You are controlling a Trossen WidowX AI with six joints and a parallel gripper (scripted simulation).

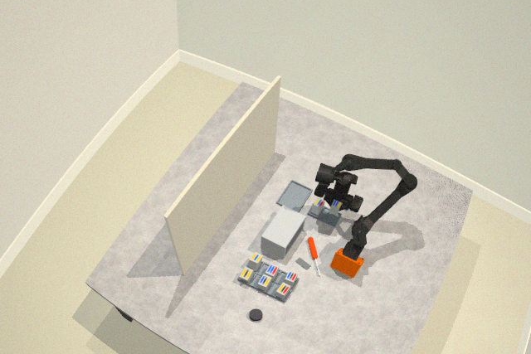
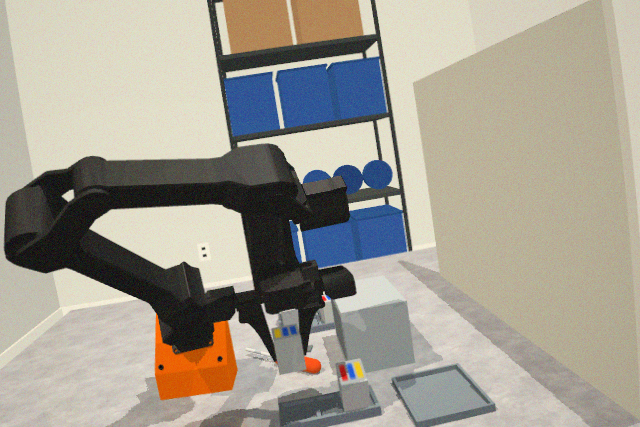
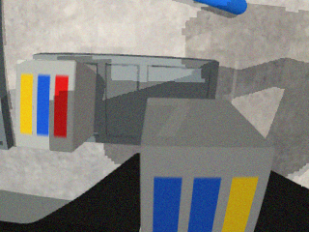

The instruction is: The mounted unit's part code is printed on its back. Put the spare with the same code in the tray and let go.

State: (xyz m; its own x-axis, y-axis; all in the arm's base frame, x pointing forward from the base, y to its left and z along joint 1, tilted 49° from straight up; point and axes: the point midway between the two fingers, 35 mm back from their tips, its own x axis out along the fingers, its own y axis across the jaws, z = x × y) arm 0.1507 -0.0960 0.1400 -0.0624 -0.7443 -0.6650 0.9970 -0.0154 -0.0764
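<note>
My gripper tip is 180 mm short of the grey tray, 80 mm above it and 20 mm to the left of it. Round my gripper tip: blue pen: 90 mm to the right, 80 mm below, 30 mm ahead; two-place rack: 80 mm below, 40 mm ahead; grey spare block: 20 mm above.
</note>
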